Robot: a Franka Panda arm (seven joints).
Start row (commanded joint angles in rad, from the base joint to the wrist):
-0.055, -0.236, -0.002, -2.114, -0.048, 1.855, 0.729
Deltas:
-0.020, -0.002, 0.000, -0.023, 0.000, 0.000, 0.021
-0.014, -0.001, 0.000, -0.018, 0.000, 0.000, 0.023
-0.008, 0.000, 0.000, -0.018, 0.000, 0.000, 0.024
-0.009, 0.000, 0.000, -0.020, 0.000, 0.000, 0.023
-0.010, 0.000, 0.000, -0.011, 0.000, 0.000, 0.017
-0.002, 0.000, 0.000, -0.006, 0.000, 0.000, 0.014
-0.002, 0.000, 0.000, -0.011, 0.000, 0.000, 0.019
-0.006, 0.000, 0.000, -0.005, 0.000, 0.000, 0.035
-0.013, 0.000, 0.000, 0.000, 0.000, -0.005, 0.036
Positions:
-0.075, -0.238, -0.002, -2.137, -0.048, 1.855, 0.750
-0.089, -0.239, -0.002, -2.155, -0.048, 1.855, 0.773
-0.097, -0.239, -0.002, -2.173, -0.048, 1.855, 0.797
-0.106, -0.239, -0.002, -2.193, -0.048, 1.855, 0.820
-0.116, -0.239, -0.002, -2.204, -0.048, 1.855, 0.837
-0.118, -0.239, -0.002, -2.210, -0.048, 1.855, 0.851
-0.120, -0.239, -0.002, -2.221, -0.048, 1.855, 0.870
-0.126, -0.239, -0.002, -2.226, -0.048, 1.855, 0.905
-0.139, -0.239, -0.002, -2.226, -0.048, 1.850, 0.941

